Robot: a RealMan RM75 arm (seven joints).
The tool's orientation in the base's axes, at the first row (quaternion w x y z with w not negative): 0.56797 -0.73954 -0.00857 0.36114
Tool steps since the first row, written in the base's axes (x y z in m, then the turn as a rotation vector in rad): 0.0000 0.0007 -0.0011 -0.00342 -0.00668 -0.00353; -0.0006 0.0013 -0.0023 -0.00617 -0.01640 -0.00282; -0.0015 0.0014 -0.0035 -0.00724 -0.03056 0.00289; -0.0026 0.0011 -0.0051 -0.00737 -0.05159 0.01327; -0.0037 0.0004 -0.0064 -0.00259 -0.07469 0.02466; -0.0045 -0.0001 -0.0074 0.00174 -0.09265 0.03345
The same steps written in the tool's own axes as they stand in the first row. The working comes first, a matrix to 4 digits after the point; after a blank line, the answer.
The tool's axes in the first row as the columns of a matrix, in the base's axes (used below as rounded here):
0.7390 -0.3976 -0.5439
0.4229 -0.3547 0.8339
-0.5244 -0.8463 -0.0940

0.0009 0.0007 0.0007 -0.00350 0.00672 -0.00338; 0.0013 0.0017 0.0016 -0.01002 0.01066 -0.01006; 0.0013 0.0031 0.0023 -0.01979 0.01127 -0.02182; 0.0012 0.0050 0.0028 -0.03422 0.01000 -0.04026; 0.0008 0.0067 0.0029 -0.04643 0.00665 -0.06319; 0.0005 0.0081 0.0031 -0.05544 0.00386 -0.08135
